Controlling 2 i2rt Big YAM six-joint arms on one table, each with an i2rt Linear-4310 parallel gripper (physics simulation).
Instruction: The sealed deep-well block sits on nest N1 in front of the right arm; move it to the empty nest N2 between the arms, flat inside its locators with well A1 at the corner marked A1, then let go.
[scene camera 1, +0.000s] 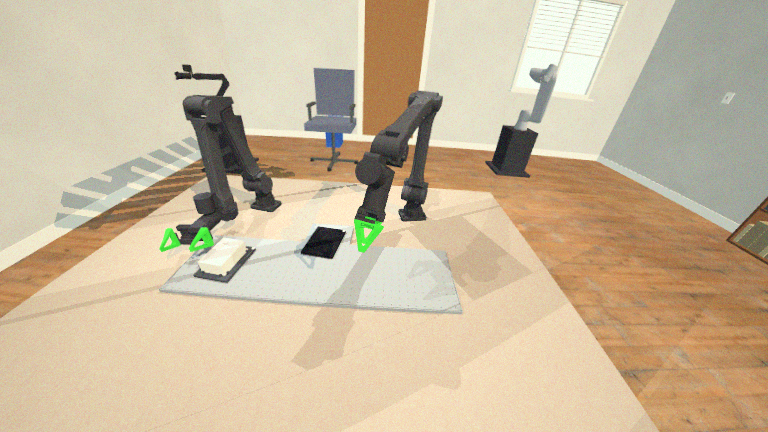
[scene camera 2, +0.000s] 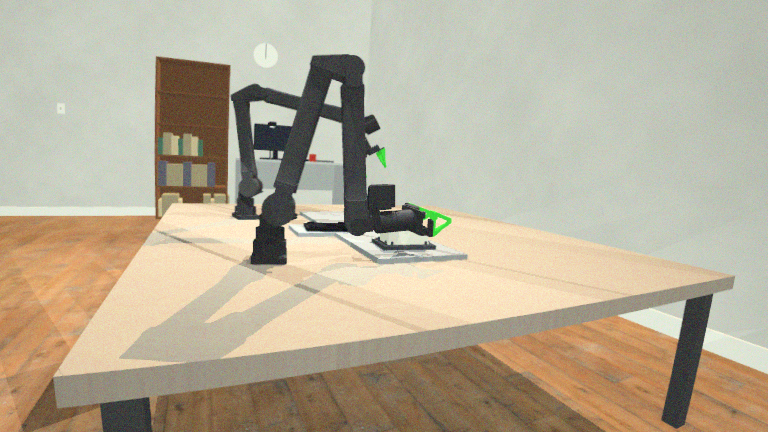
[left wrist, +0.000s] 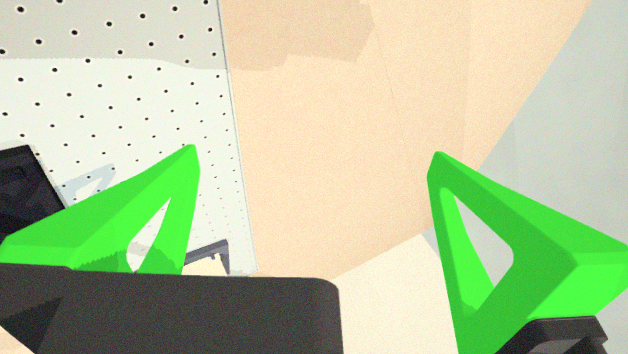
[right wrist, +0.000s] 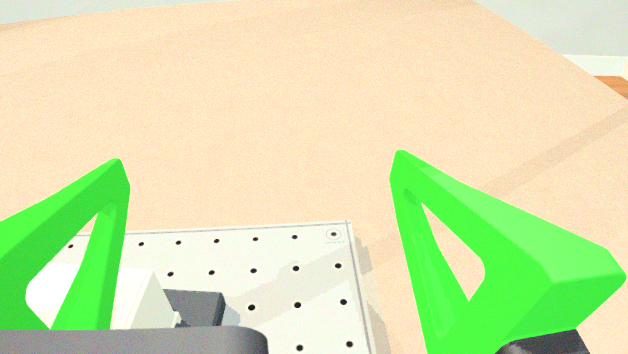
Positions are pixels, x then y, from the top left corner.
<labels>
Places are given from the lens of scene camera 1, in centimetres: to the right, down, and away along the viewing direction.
left gripper (scene camera 1: 362, 247): -5, 8, 60
right gripper (scene camera 1: 175, 250): -64, 10, 69
white block (scene camera 1: 223, 256): -52, 13, 75
black nest (scene camera 1: 324, 242): -23, 10, 90
</labels>
